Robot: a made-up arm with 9 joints. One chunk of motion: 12 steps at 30 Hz.
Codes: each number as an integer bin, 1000 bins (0 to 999) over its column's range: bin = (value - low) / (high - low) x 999, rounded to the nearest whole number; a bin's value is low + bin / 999 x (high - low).
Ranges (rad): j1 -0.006..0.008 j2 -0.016..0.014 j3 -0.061..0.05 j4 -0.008..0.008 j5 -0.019..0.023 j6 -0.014..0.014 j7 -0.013..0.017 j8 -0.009..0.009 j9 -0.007..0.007
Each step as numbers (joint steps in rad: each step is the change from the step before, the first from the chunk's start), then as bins.
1 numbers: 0.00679 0.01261 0.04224 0.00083 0.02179 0.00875 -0.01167 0.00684 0.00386
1 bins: 913 953 929 551 970 812 44 879 775
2 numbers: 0.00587 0.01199 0.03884 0.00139 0.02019 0.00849 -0.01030 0.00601 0.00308
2 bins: 847 932 899 586 932 802 90 833 719
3 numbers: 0.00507 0.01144 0.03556 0.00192 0.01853 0.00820 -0.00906 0.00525 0.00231
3 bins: 790 914 869 619 893 792 131 791 664
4 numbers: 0.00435 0.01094 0.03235 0.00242 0.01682 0.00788 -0.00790 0.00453 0.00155
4 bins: 739 897 840 651 852 781 170 751 610
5 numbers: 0.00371 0.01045 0.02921 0.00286 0.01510 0.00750 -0.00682 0.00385 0.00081
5 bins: 693 881 812 678 811 767 206 713 557
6 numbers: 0.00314 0.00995 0.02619 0.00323 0.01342 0.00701 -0.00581 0.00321 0.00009
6 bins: 652 864 785 701 771 750 239 678 506
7 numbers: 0.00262 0.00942 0.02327 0.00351 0.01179 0.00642 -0.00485 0.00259 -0.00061
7 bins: 615 846 758 719 732 729 271 643 456
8 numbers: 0.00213 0.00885 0.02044 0.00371 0.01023 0.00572 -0.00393 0.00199 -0.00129
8 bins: 580 828 733 731 695 704 302 610 407
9 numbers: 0.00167 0.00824 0.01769 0.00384 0.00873 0.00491 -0.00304 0.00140 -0.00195
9 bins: 547 807 708 739 660 675 332 577 360
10 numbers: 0.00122 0.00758 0.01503 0.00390 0.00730 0.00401 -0.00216 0.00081 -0.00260
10 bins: 515 785 684 743 626 643 361 544 314
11 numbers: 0.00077 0.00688 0.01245 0.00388 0.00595 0.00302 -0.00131 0.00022 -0.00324
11 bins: 483 762 661 742 593 607 389 512 268
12 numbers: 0.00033 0.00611 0.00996 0.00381 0.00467 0.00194 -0.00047 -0.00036 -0.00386
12 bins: 452 736 639 737 563 569 417 480 224
